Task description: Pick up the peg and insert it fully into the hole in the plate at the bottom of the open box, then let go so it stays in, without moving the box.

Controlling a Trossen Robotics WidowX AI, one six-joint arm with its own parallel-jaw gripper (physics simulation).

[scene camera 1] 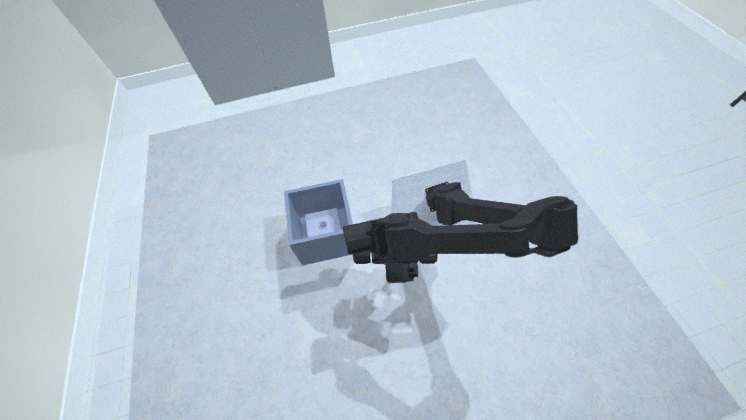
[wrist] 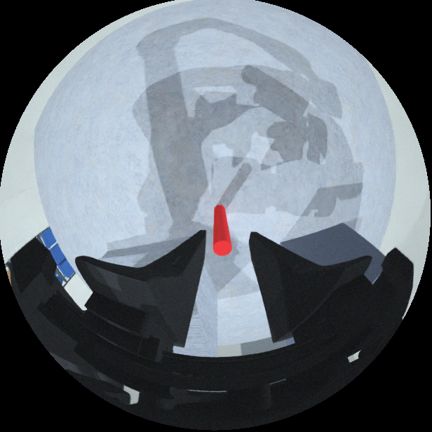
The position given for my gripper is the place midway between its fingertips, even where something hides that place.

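A pale plate (scene camera 1: 326,221) is visible to me, and so is a blue-grey box (scene camera 1: 298,202). I see a red peg (wrist: 221,245) too, though scene camera 1 does not show the red peg, hidden by my gripper. As for my gripper (scene camera 1: 394,262), I see it there, and the wrist view also shows my gripper (wrist: 227,236).
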